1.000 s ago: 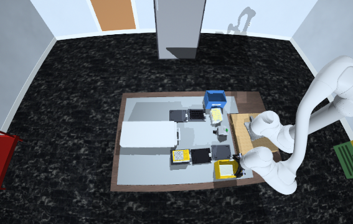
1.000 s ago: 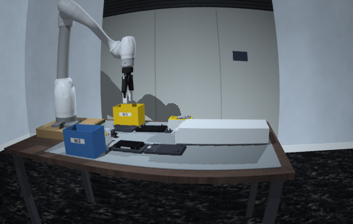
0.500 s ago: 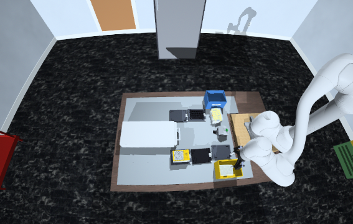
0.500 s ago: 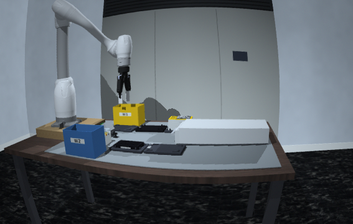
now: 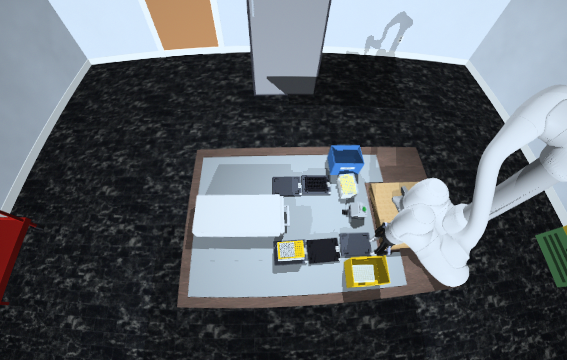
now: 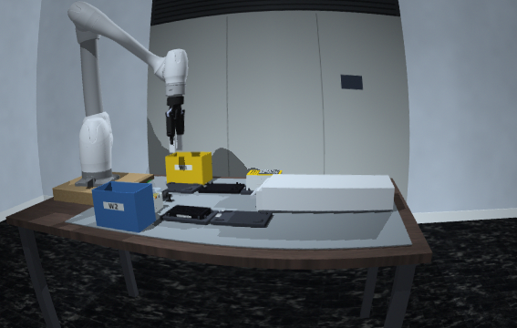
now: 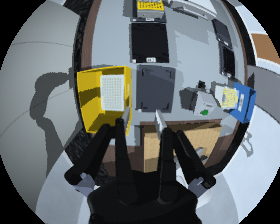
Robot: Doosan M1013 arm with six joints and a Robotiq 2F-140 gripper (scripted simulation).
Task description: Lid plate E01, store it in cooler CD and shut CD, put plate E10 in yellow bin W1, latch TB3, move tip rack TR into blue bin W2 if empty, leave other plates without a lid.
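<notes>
Right now the green key DONE is 210 mm to the right of my hand, 110 mm below it and 70 mm behind it. The rest, counted from my hand: pale plate: 170 mm below, 100 mm to the left, 40 mm ahead; then yellow bin W1: 140 mm below, 100 mm to the left, 30 mm ahead; then grey nest: 170 mm below, 50 mm to the right, 20 mm ahead.
</notes>
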